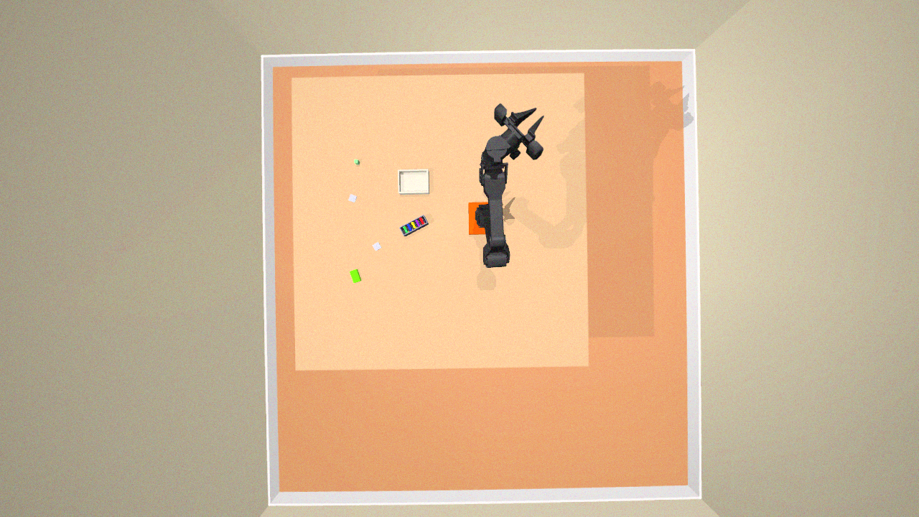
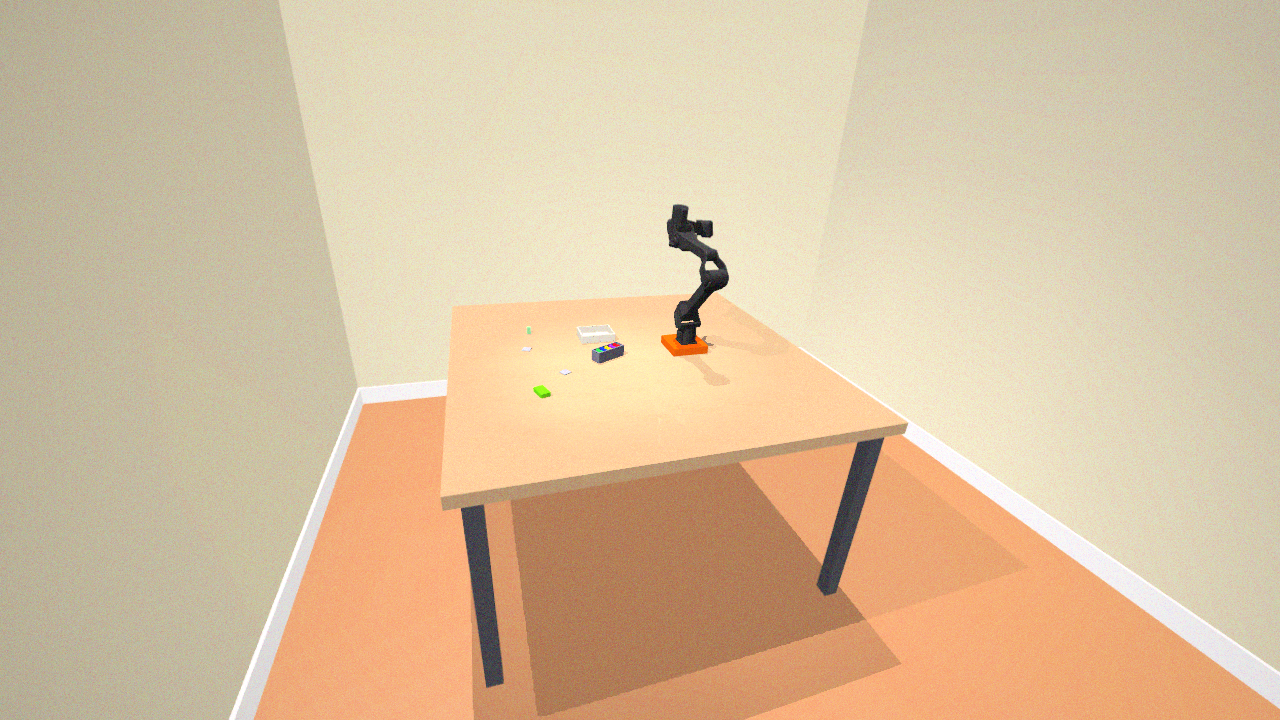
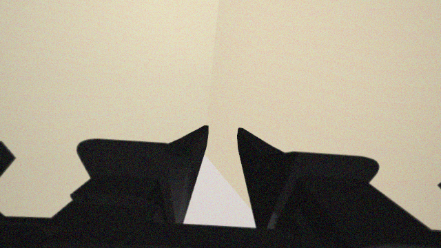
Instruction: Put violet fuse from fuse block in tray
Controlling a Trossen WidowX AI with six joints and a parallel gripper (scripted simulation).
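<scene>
Right now my gripper tip is 43 cm short of the violet fuse, 26 cm to the right of it and 40 cm above it. Round my gripper tip: tray (44 cm ahead, 7 cm to the left, 42 cm below); red fuse (41 cm ahead, 25 cm to the left, 40 cm below); yellow fuse (45 cm ahead, 26 cm to the left, 40 cm below).
</scene>
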